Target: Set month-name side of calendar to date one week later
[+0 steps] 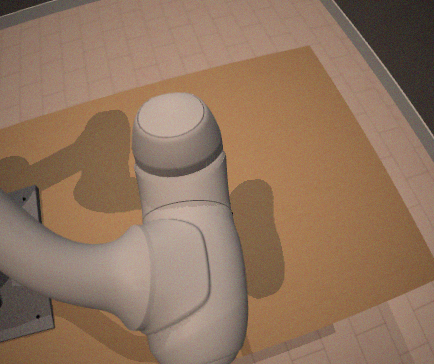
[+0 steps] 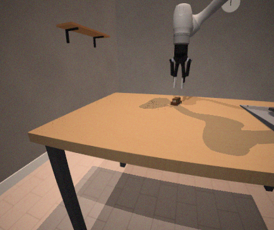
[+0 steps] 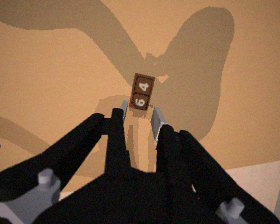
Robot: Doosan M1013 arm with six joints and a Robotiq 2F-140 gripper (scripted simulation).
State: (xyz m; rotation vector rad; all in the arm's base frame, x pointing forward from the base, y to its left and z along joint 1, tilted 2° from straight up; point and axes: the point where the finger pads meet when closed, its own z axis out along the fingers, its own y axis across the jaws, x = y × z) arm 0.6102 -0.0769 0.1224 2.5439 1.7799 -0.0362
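Now: the cube 110 mm below my hand. Round my hand: tray 10 mm ahead, 20 mm to the left, 120 mm below.
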